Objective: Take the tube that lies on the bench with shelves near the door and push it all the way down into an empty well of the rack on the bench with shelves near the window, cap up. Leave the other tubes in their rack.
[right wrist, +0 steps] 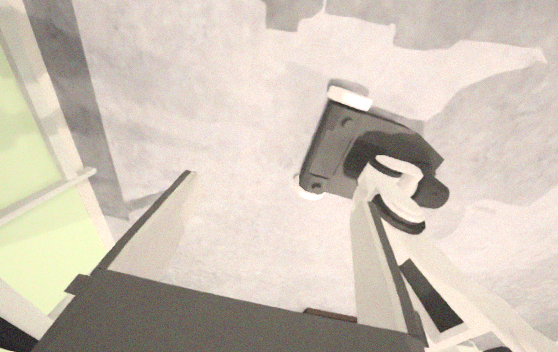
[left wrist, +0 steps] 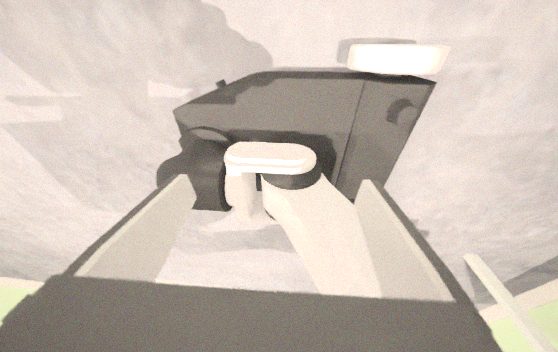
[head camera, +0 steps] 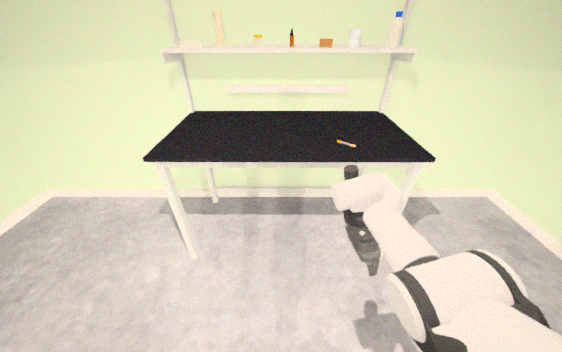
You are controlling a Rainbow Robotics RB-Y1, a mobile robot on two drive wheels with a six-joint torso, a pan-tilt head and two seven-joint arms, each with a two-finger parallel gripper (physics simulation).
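Frame: origin at the robot's base, x left, y ahead, z down, level; metres.
Seen in the pictures: left gripper, fingertip midpoint: (left wrist: pixel 272 188); right gripper, fingertip midpoint: (right wrist: pixel 276 194) (head camera: pixel 363 258).
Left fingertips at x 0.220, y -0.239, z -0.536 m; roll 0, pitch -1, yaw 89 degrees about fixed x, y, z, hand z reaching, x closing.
A point is followed by its place in that frame.
The tube (head camera: pixel 346 143) {y 0.990, x -0.351, z -0.928 m} lies on its side on the black top of the bench with shelves (head camera: pixel 270 135) {y 1.122, x 0.089, z -0.915 m}, right of its middle in the head view. It is thin and pale, with orange at its left end and a yellowish right end. My right gripper (head camera: pixel 370 267) (right wrist: pixel 276 194) {y 0.266, x -0.238, z -0.906 m} is open and empty; in the head view it points down, lower than the bench top and in front of it, well apart from the tube. My left gripper (left wrist: pixel 272 188) {y -0.239, x 0.220, z -0.536 m} is open and empty, above the floor beside the robot's base. The rack and its wells do not show.
A shelf (head camera: pixel 290 50) {y 1.299, x -0.029, z -1.362 m} above the bench holds bottles, a jar and small boxes. A front bench leg (head camera: pixel 179 215) {y 0.863, x 0.677, z -0.469 m} stands at the left. The right arm (head camera: pixel 400 235) {y 0.110, x -0.189, z -1.195 m} covers the right leg's lower part. The robot's dark base (left wrist: pixel 300 107) {y -0.212, x 0.163, z -0.170 m} (right wrist: pixel 327 145) {y 0.029, x -0.048, z -0.191 m} shows in both wrist views.
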